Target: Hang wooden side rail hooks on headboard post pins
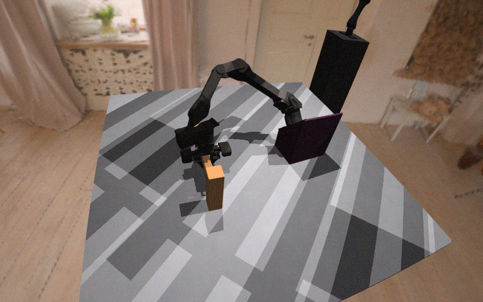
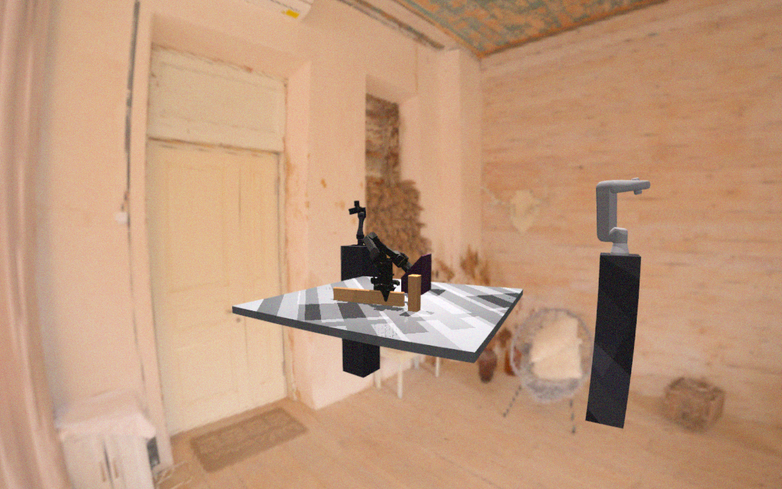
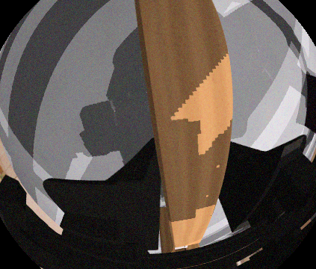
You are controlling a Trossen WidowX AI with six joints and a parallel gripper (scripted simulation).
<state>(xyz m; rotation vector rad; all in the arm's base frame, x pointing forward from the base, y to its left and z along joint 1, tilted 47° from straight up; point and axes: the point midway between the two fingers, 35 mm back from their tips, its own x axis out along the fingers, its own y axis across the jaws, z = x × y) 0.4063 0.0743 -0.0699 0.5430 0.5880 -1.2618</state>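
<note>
Now: gripper tip 160 mm to the right of the wooden headboard post, 60 mm below it and 10 mm past it.
</note>
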